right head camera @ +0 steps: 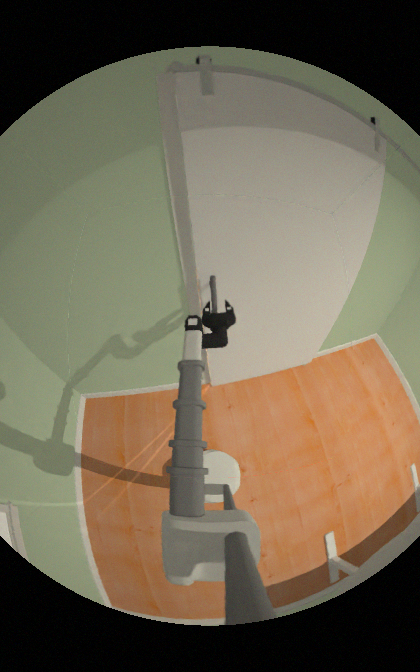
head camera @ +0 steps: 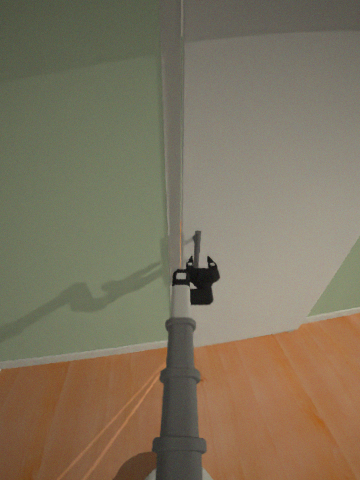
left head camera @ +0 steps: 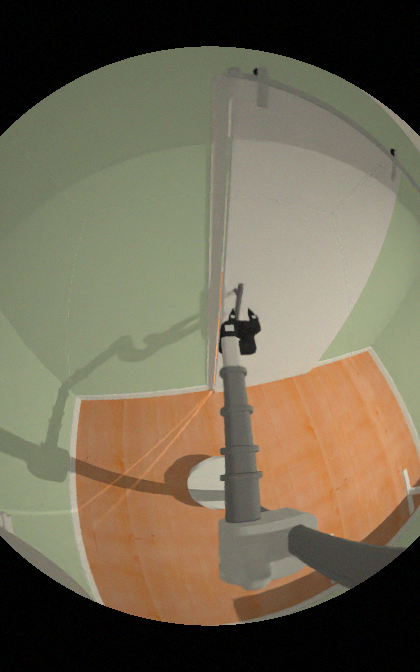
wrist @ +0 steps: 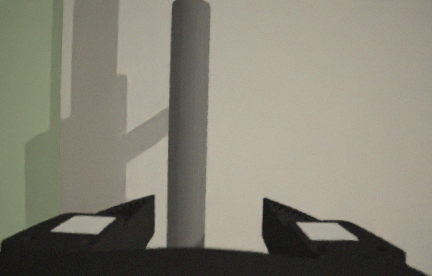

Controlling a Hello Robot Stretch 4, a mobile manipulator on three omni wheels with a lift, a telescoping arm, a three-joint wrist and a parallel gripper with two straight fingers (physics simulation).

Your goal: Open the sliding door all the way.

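Pixels of known places: gripper, between the fingertips: [right head camera: 216, 301] [head camera: 199, 257] [left head camera: 240, 309] [wrist: 208, 215]; robot's base, origin of its link: [right head camera: 212, 475] [left head camera: 215, 481].
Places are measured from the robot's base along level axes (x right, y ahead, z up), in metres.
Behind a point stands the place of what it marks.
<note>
The sliding door [head camera: 270, 150] @(x 0.340, y 0.857, z 1.437 m) [left head camera: 300, 225] @(x 0.329, y 0.856, z 1.403 m) [right head camera: 280, 210] @(x 0.372, y 0.863, z 1.396 m) [wrist: 320, 100] @(x 0.189, y 0.833, z 1.081 m) is a pale panel, with a narrow gap along its left edge through which a thin strip of orange floor shows. Its upright grey bar handle [head camera: 198, 242] @(x 0.074, y 0.742, z 1.084 m) [left head camera: 240, 295] @(x 0.076, y 0.743, z 1.080 m) [right head camera: 213, 290] @(x 0.074, y 0.742, z 1.066 m) [wrist: 188, 110] @(x 0.073, y 0.742, z 1.062 m) is near that edge. My black gripper [head camera: 200, 260] @(x 0.086, y 0.751, z 0.995 m) [left head camera: 242, 313] @(x 0.086, y 0.751, z 0.995 m) [right head camera: 217, 304] @(x 0.086, y 0.751, z 0.995 m) [wrist: 208, 215] @(x 0.086, y 0.751, z 0.995 m) is open at the handle's lower part. In the wrist view the bar stands between the two fingers, nearer the left one, with space on both sides. Whether the fingertips reach fully past the bar is hard to tell.
A grey door post [head camera: 172, 125] @(x -0.035, y 0.840, z 1.516 m) [left head camera: 217, 200] @(x -0.035, y 0.839, z 1.464 m) [right head camera: 177, 175] @(x -0.028, y 0.841, z 1.551 m) stands left of the gap, beside a green wall [head camera: 85, 175] @(x -0.370, y 0.796, z 1.354 m). Hangers [left head camera: 262, 87] [right head camera: 206, 77] hold the door on an overhead rail running right. A white bracket-like piece [right head camera: 331, 555] is at the lower right.
</note>
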